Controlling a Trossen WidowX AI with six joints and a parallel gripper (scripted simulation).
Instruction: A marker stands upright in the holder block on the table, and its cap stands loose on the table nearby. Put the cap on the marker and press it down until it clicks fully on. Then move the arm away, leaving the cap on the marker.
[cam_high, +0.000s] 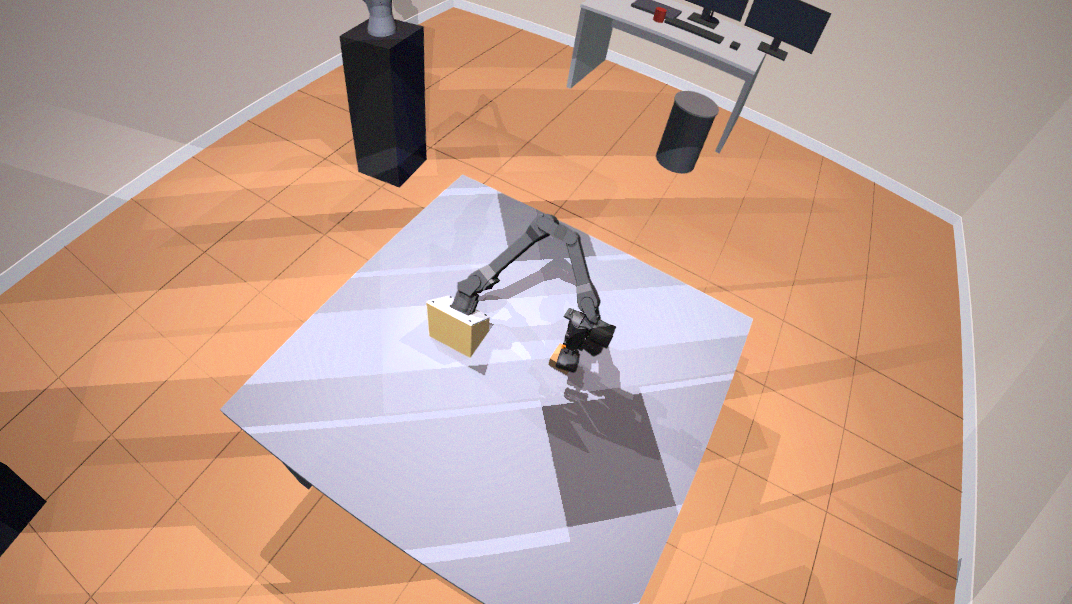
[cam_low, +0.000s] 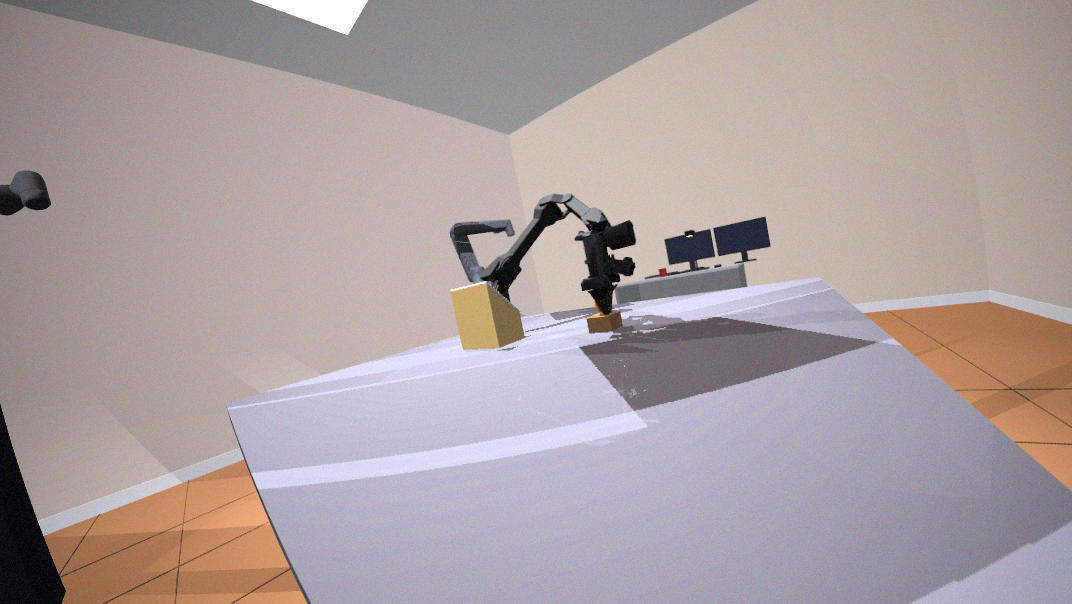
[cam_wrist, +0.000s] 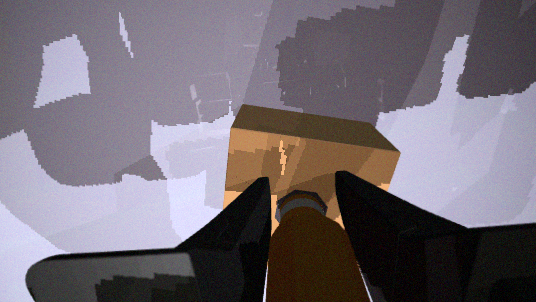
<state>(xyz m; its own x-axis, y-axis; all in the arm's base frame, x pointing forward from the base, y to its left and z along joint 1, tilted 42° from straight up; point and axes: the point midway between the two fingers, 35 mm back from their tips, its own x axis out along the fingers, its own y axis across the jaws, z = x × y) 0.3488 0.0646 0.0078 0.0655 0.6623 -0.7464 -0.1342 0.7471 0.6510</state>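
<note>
Now: gripper tip 40 mm below the orange cap and 20 mm past it. The rest, counted from my gripper tip: holder block (20 mm below, 10 mm behind).
</note>
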